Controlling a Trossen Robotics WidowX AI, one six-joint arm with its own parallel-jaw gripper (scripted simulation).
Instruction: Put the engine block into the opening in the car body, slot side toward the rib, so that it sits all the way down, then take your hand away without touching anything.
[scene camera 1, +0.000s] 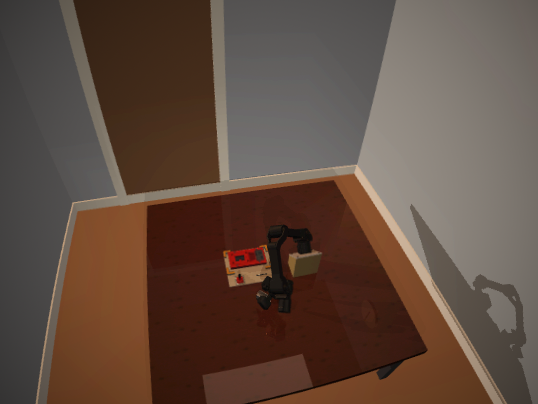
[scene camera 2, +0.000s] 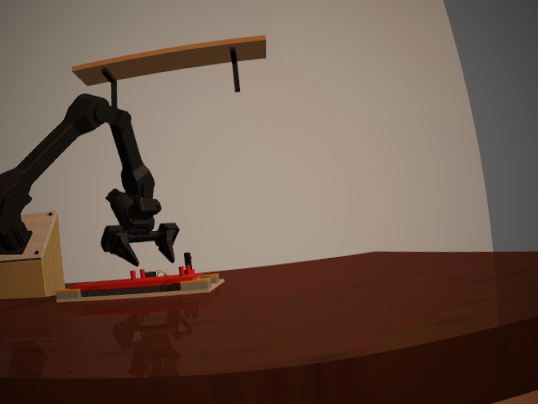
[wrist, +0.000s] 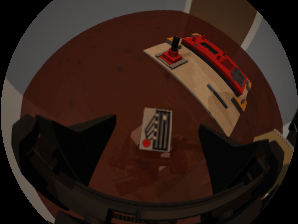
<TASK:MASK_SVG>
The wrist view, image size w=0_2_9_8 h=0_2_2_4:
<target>my gripper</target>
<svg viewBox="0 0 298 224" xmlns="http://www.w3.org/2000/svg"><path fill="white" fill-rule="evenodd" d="M12 128L13 155L17 167L28 183L35 186L37 192L67 212L72 209L72 212L84 217L84 220L80 220L59 209L55 224L113 224L112 218L138 224L176 224L180 218L201 216L201 222L198 224L250 224L277 192L279 185L275 185L261 201L261 197L265 196L277 181L285 159L285 151L282 151L275 140L271 143L270 139L262 139L250 144L241 144L229 136L222 135L216 129L201 124L198 128L198 139L201 141L209 168L212 196L181 202L134 201L88 188L94 168L100 160L102 151L105 151L109 137L113 135L113 128L116 127L117 115L114 113L68 127L41 115L33 117L25 113Z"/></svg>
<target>engine block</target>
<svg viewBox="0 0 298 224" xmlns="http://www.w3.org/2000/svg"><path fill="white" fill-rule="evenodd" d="M144 108L144 112L142 112L144 123L142 123L140 149L170 152L173 111Z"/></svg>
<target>red car body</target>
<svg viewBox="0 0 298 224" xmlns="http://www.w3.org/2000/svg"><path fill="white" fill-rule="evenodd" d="M182 39L181 44L193 53L196 53L206 64L209 64L209 67L212 67L217 72L217 75L220 75L221 79L229 85L235 96L242 95L247 77L239 69L238 65L235 65L234 61L227 57L226 51L221 51L212 41L206 40L205 36L193 36Z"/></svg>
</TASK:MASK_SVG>
